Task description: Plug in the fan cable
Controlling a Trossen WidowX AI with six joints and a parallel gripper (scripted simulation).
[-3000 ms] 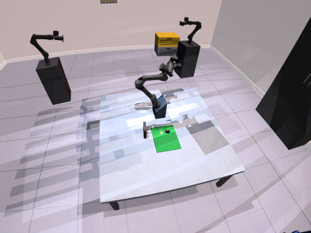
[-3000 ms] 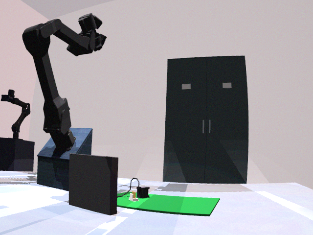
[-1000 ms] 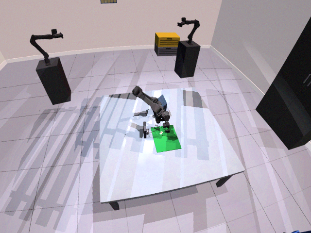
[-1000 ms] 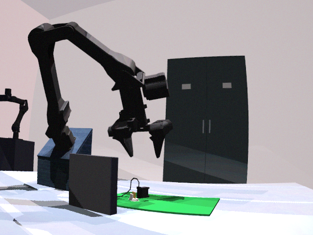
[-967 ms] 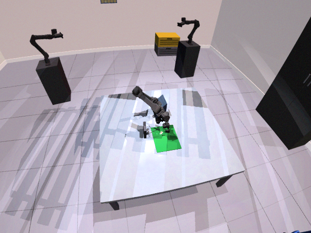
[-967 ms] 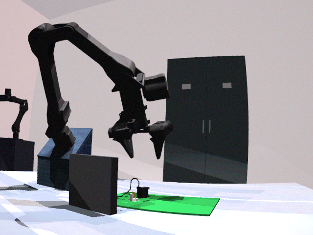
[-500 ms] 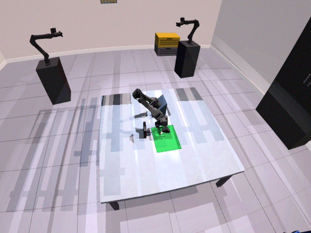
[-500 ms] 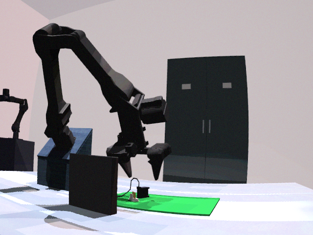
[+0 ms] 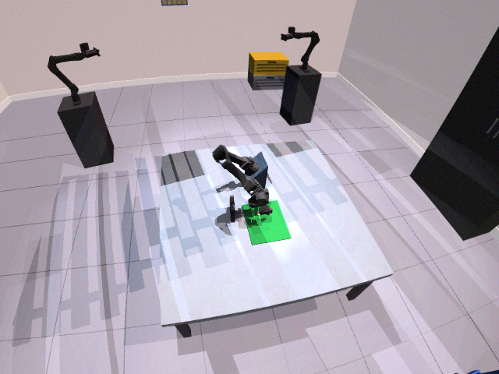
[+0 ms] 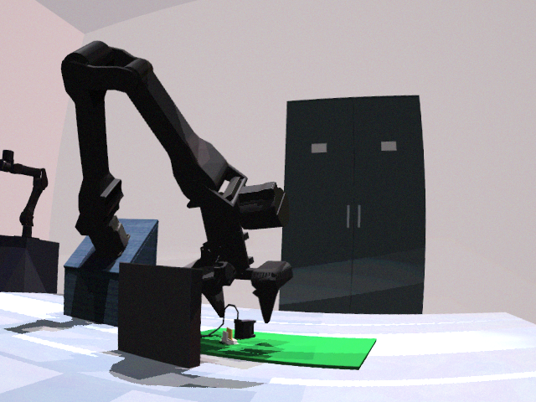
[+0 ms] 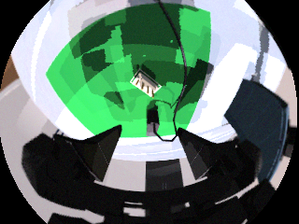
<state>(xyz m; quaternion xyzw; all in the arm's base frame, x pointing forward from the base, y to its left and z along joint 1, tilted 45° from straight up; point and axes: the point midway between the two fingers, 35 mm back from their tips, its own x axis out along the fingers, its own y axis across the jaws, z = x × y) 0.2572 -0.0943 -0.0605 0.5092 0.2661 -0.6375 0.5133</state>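
Right now my gripper tip is 1 cm to the right of the black plug and 2 cm above it. The rest, counted from my gripper tip: black fan block (6 cm behind, 21 cm to the right, 2 cm above); then green board (6 cm ahead, 4 cm to the right, 5 cm below).
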